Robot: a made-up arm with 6 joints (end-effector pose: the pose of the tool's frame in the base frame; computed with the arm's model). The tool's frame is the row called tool. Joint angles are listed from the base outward.
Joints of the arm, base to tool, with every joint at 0 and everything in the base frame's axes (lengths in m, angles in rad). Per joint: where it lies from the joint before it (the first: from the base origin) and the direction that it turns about. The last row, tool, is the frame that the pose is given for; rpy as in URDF.
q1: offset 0 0 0.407 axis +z
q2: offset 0 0 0 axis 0 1 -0.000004
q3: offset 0.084 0 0.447 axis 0 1 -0.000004
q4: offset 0.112 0 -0.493 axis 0 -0.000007 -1
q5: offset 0 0 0 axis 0 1 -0.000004
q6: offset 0.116 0 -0.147 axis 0 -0.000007 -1
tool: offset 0 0 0 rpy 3.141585 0 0
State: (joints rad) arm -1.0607 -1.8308 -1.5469 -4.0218 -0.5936 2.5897
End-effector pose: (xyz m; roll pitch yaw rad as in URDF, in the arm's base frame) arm -0.4035 0.4396 0.9084 0.0750 -0.4695 0.6855
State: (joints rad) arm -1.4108 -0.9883 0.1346 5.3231 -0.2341 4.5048
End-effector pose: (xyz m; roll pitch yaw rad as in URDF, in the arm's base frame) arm 0.1604 -0.2385 0.4707 2.4645 0.8071 1.1195
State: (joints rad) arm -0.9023 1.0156 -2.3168 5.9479 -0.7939 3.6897
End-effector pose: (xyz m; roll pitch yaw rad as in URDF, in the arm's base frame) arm 0.6651 -0.7433 0.7119 0.3347 1.0593 -0.2550
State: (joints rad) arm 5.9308 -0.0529 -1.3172 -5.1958 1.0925 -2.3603
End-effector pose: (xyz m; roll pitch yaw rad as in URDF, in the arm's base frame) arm 0.7047 -0.1864 0.8001 2.2310 -0.6283 1.9224
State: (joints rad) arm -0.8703 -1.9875 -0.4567 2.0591 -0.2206 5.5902
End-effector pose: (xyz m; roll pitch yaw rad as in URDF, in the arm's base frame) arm -0.1522 -0.0186 0.7994 -0.8203 -0.0071 -2.7151
